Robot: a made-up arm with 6 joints.
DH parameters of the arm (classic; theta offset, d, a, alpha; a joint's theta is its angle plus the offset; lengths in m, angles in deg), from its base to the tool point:
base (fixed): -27.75 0 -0.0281 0
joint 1: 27.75 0.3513 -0.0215 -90
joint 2: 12.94 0 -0.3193 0
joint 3: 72.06 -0.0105 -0.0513 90
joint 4: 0 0.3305 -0.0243 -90
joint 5: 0 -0.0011 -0.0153 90
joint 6: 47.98 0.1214 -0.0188 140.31
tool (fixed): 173.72 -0.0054 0 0
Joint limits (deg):
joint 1: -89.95..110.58
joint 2: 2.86..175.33
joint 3: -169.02..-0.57
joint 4: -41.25..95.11
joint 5: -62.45..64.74
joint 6: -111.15..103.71
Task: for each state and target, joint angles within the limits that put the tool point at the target. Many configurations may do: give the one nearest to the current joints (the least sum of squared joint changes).
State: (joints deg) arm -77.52 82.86 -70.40 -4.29 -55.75 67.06
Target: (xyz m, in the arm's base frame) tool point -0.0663 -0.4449 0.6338
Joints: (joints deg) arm -89.95 85.59 -51.24 5.06 -55.52 66.90
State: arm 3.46 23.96 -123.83 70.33 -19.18 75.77
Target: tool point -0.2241 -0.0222 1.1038
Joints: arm -7.42 56.31 -141.60 63.18 -7.13 77.68
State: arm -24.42 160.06 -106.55 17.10 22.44 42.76
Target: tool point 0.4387 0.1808 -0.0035
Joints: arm 21.92 159.37 -89.08 21.03 34.88 44.48
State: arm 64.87 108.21 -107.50 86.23 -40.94 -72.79
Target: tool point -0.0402 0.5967 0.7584
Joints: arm 103.19 112.50 -116.70 80.54 -28.44 -74.47
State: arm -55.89 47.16 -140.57 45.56 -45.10 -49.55
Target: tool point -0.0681 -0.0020 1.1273
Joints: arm -56.65 72.65 -134.50 21.83 -21.88 -54.41
